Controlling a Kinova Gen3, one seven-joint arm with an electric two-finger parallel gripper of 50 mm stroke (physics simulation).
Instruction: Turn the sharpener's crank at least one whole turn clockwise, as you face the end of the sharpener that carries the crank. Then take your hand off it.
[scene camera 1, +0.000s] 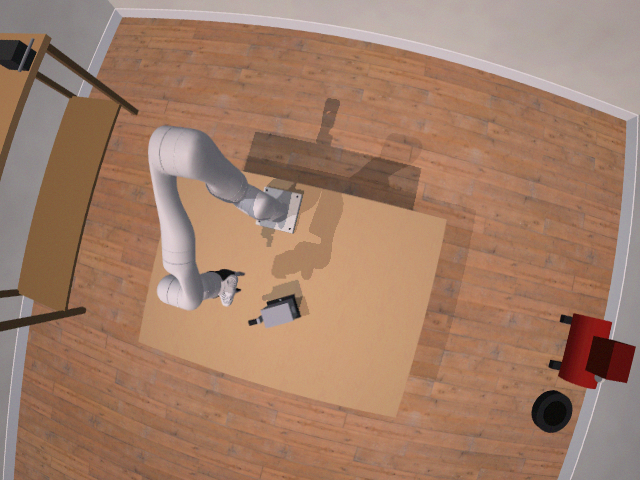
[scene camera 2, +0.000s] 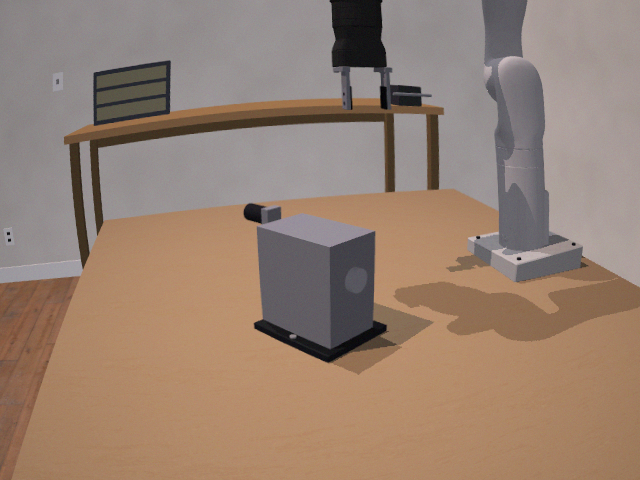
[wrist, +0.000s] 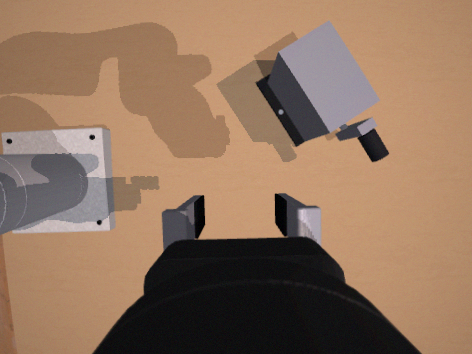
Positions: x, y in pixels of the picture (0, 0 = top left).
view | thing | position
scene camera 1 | sharpener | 283, 310
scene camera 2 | my gripper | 367, 109
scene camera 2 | sharpener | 317, 275
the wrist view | my gripper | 239, 209
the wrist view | sharpener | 316, 86
